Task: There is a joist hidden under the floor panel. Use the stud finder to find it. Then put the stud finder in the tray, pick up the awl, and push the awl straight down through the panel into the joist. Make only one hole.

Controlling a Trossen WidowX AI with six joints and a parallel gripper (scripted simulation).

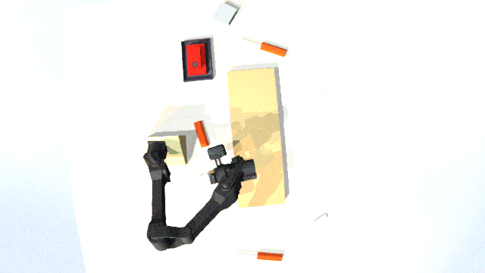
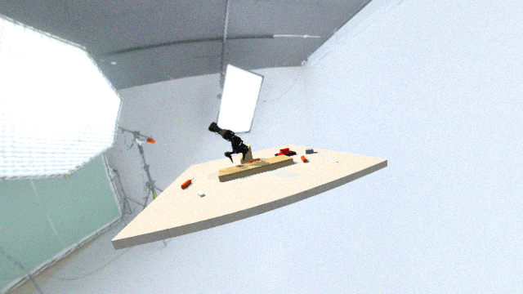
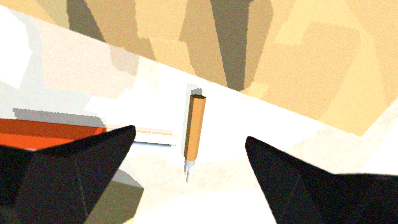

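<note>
Now: the awl 5 cm behind my gripper tip, 4 cm below it and 2 cm to the right of it. Also, from my gripper tip: red stud finder 41 cm to the left, 11 cm behind; dark grey tray 42 cm to the left, 11 cm behind, 4 cm below; pale grey block 61 cm to the left, 3 cm below, 1 cm behind.
</note>
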